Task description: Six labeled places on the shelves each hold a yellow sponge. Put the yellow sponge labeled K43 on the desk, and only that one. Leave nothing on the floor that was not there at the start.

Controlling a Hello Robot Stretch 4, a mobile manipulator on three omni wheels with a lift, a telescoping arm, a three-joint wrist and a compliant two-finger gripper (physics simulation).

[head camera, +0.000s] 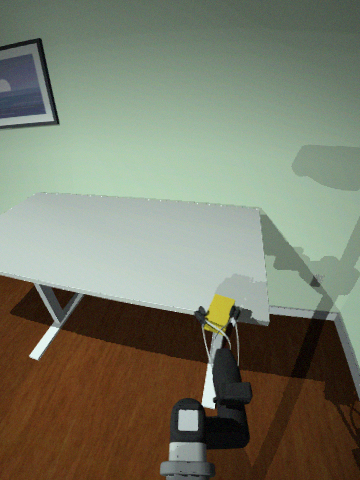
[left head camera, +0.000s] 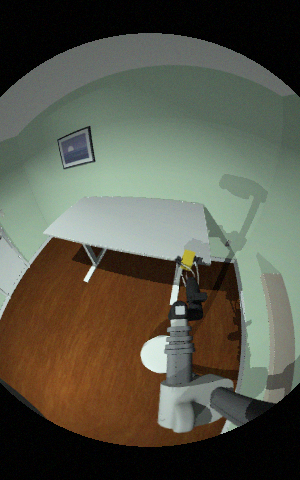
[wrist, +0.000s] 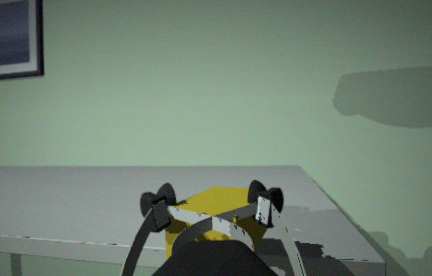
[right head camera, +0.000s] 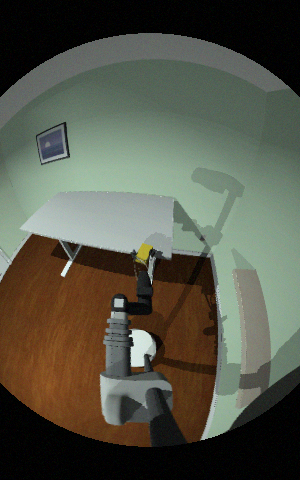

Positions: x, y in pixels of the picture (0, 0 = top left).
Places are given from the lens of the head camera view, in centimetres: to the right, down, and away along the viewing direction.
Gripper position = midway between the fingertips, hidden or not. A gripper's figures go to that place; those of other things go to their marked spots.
my gripper [head camera: 216, 307]: 10, 19, 66
sponge [head camera: 218, 313]: 11, 20, 64
white desk [head camera: 175, 256]: -2, 7, 96
The marked spots on the white desk and the sponge are 37 cm apart.
